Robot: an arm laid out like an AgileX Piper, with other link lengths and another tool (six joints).
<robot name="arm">
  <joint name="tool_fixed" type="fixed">
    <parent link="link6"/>
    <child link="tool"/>
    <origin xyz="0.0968 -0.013 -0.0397" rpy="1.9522 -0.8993 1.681"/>
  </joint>
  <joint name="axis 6" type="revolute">
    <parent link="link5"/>
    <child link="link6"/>
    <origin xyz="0.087 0 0.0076" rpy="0 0 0"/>
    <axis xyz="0.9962 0 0.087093"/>
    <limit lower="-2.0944" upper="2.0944"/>
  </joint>
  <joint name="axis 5" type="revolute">
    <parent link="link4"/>
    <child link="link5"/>
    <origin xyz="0 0 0" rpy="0 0 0"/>
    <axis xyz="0 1 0"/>
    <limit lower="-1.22" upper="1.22"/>
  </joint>
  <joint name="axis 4" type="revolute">
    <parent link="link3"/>
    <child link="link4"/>
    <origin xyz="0.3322 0 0.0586" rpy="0 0 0"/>
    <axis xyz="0.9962 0 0.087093"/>
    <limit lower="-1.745" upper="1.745"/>
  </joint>
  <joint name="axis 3" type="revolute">
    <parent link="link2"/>
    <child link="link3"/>
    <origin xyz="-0.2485 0 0.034" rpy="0 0 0"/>
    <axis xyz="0 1 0"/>
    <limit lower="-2.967" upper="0"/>
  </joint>
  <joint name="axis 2" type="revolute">
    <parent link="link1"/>
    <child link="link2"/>
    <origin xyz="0 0 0" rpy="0 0 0"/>
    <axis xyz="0 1 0"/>
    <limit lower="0" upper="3.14"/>
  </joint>
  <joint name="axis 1" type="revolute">
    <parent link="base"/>
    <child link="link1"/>
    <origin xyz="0 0 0.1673" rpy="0 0 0"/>
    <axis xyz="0 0 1"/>
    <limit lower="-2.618" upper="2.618"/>
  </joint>
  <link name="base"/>
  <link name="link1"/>
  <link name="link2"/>
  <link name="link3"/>
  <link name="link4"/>
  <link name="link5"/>
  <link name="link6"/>
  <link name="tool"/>
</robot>
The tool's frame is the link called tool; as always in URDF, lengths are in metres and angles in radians.
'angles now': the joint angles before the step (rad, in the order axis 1, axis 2, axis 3, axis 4, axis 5, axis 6). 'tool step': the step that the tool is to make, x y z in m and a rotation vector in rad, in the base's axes. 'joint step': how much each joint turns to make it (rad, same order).
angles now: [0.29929 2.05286 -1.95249 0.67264 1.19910 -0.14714]
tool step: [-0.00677 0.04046 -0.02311 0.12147 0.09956 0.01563]
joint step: [0.03741 0.07805 0.00004 0.14914 -0.02518 -0.00455]
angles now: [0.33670 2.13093 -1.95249 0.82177 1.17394 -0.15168]
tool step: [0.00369 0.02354 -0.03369 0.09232 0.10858 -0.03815]
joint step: [0.00957 0.09609 0.00002 0.12878 -0.03884 0.00000]
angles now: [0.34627 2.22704 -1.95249 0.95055 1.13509 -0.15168]
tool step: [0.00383 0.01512 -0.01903 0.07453 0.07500 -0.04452]
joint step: [0.00372 0.06199 -0.00003 0.10382 -0.03127 0.00002]
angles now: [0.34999 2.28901 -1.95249 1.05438 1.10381 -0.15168]
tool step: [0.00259 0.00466 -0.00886 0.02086 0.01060 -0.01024]
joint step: [0.00195 0.02538 -0.00300 0.03299 -0.01448 -0.01620]
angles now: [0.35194 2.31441 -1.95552 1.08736 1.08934 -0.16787]
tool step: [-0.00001 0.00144 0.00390 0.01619 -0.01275 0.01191]
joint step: [0.00000 -0.00002 -0.00604 0.01594 0.00750 -0.01890]
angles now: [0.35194 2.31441 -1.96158 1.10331 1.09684 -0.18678]
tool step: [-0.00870 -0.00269 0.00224 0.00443 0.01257 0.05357]
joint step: [-0.00185 -0.00003 -0.00311 0.00000 0.05578 -0.01455]
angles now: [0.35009 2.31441 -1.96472 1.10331 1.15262 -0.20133]
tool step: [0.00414 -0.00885 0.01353 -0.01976 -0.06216 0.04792]
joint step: [-0.01049 -0.00225 -0.05441 -0.04450 0.04428 -0.01967]
